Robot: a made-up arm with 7 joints.
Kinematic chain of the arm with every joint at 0, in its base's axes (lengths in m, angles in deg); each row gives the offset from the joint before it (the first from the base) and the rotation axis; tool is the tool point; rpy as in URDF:
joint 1: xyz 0 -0.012 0.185 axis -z
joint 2: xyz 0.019 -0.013 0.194 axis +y
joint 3: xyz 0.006 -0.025 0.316 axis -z
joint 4: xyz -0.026 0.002 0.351 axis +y
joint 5: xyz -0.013 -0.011 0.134 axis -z
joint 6: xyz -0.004 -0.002 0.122 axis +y
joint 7: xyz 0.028 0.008 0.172 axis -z
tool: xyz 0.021 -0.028 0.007 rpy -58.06 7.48 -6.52
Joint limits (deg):
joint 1: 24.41..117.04
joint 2: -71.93..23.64
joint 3: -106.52..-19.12
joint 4: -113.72..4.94
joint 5: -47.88..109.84
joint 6: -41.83..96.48
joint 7: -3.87..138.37
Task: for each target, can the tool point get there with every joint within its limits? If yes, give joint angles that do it. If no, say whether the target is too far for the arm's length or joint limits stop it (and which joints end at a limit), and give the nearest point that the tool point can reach.
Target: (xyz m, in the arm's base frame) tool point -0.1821 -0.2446 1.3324
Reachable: yes | joints 33.29 -8.81 -78.26 -44.70 57.38 59.02 80.21
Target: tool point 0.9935 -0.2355 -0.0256
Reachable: no: joint limits stop it (at a limit: joint 1, joint 2, joint 3, joint 4, joint 5, joint 7) | nearest point 0.3029 -0.3772 0.7196 | short by 1.026 m
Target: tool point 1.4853 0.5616 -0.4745
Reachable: no: too far | nearest point 0.3348 0.7640 0.2317 | short by 1.365 m
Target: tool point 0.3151 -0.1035 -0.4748
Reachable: no: joint limits stop it (at a limit: joint 1, joint 2, joint 3, joint 4, joint 6, joint 7) | nearest point 0.1675 0.4562 0.1824 | short by 0.876 m
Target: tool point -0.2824 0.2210 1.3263
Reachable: yes | joints 79.07 -2.86 -49.04 -33.99 52.42 -30.78 110.57
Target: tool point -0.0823 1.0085 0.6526
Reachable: yes | joints 92.19 -64.18 -27.59 -25.77 86.37 -7.05 121.48
